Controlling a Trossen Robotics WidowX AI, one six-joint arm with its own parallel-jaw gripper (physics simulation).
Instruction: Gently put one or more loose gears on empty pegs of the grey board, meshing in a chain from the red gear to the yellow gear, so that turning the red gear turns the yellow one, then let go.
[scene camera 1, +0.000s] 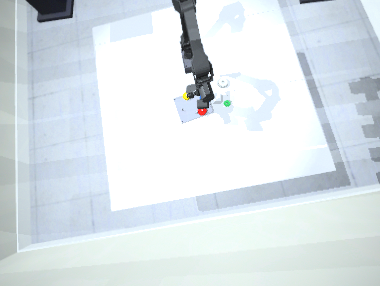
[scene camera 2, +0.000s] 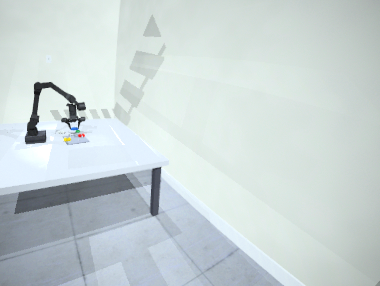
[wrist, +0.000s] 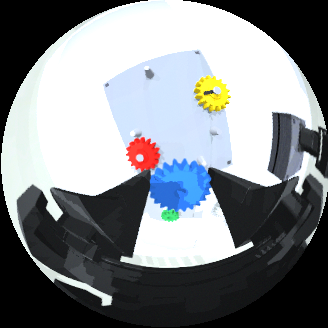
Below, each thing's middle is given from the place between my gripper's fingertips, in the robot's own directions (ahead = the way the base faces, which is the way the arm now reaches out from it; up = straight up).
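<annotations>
From my hand, the red gear (wrist: 150, 156) is 5 cm below and 5 cm ahead. The grey board (wrist: 164, 108) is 6 cm below my hand, 6 cm to the right of it and 1 cm ahead of it. Then there's the blue gear (wrist: 180, 185), 2 cm to the left of my hand, and the yellow gear (wrist: 204, 86), which is 5 cm below my hand, 9 cm to the right of it and 5 cm behind it.
</annotations>
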